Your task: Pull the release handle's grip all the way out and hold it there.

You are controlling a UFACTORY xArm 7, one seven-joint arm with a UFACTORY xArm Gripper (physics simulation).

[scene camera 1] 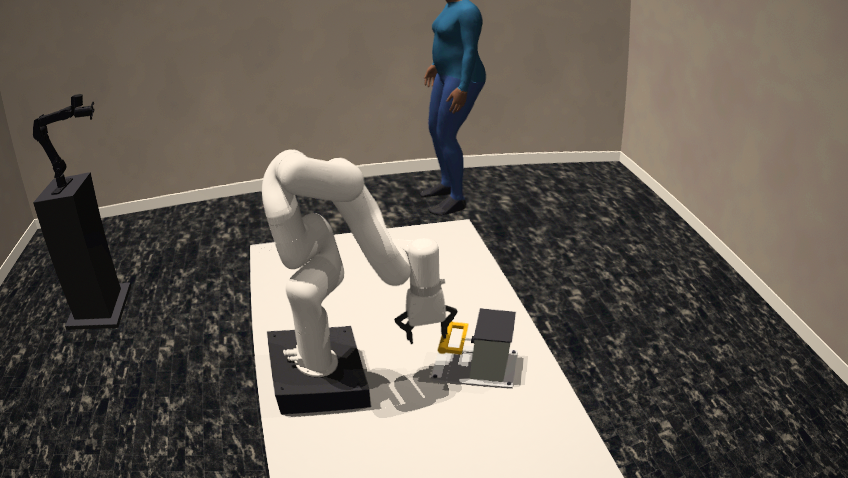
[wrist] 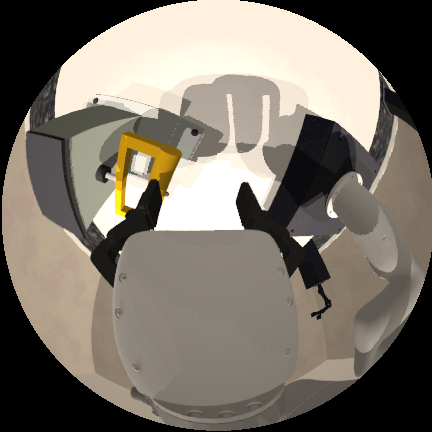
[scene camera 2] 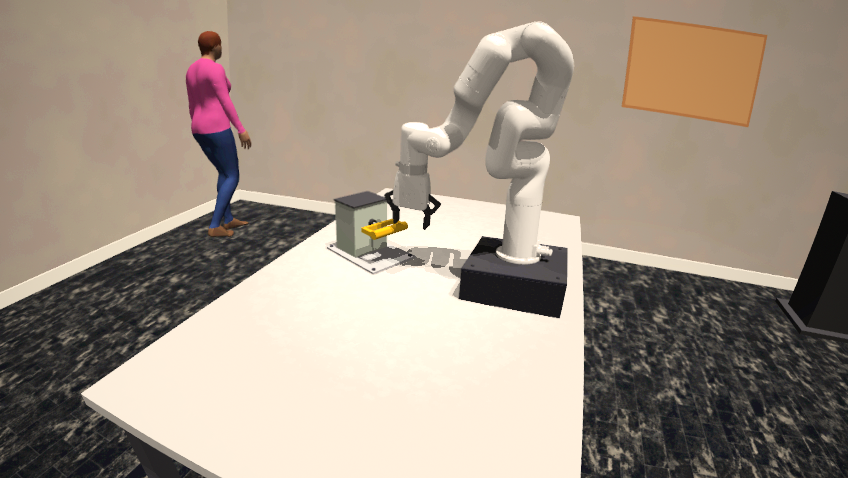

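The release handle's yellow frame with its thick grip bar (scene camera 1: 451,350) (scene camera 2: 388,230) (wrist: 166,160) stands out from the grey-green box (scene camera 1: 491,360) (scene camera 2: 351,228) (wrist: 80,150), joined by a thin rod, above the box's base plate (scene camera 1: 492,384) (scene camera 2: 356,260). My gripper (scene camera 1: 426,338) (scene camera 2: 411,224) (wrist: 199,189) is open and points down, with nothing between its fingers. Its box-side finger overlaps the grip bar in all three views; whether it touches is unclear. The other finger is on the robot-base side. The finger hides part of the grip bar in the wrist view.
The black robot base (scene camera 1: 323,399) (scene camera 2: 513,293) (wrist: 292,165) stands on the white table (scene camera 1: 415,439) (scene camera 2: 356,368). A person in blue (scene camera 1: 457,47) and one in pink (scene camera 2: 207,100) stand beyond the table. A small black arm (scene camera 1: 47,142) stands on a black pedestal (scene camera 1: 77,255).
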